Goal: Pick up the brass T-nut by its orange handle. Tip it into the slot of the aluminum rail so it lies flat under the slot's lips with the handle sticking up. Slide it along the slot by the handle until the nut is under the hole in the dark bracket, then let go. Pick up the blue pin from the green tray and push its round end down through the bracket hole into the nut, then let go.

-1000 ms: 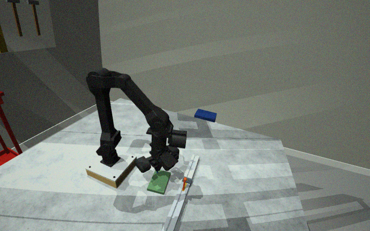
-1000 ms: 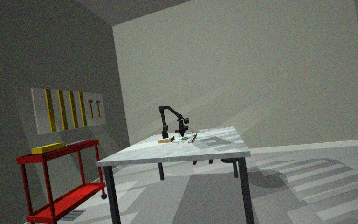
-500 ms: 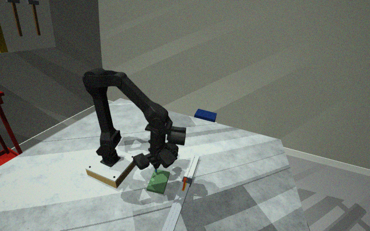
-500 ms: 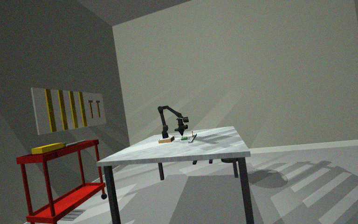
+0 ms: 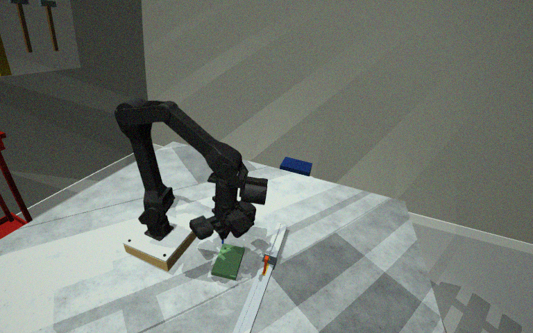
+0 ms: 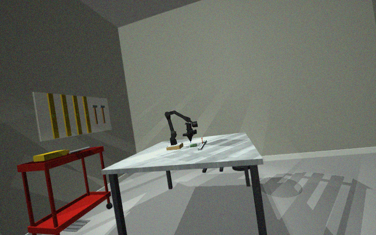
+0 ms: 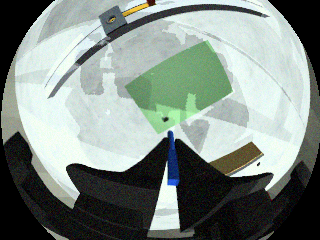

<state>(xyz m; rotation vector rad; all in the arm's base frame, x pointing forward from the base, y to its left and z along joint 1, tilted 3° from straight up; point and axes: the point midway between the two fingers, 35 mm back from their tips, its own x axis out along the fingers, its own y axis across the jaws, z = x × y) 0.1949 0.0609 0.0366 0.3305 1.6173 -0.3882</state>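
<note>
Right now the green tray is 5 cm below my gripper tip, 2 cm ahead of it and 1 cm to the right of it. From my gripper tip the other things lie so: aluminum rail 15 cm ahead, 4 cm below, 1 cm to the right; then blue pin right at my gripper tip; then brass T-nut 14 cm ahead, 1 cm below.
</note>
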